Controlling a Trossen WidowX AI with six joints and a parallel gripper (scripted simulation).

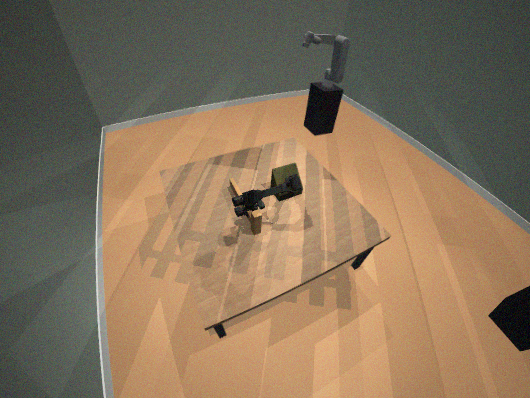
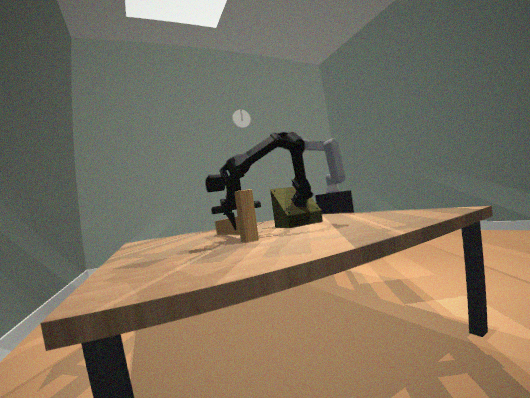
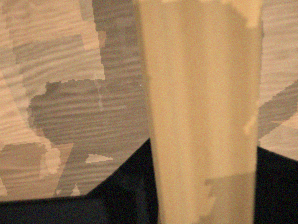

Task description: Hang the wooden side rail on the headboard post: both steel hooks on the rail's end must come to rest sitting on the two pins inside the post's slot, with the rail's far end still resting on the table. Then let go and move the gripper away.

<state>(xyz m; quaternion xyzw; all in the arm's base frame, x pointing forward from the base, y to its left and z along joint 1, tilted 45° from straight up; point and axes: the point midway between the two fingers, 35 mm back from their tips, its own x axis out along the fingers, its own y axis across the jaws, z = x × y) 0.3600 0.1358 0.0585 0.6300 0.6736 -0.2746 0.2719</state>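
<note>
Now: gripper tip 10 cm to the right of the headboard post and 5 cm below it.
</note>
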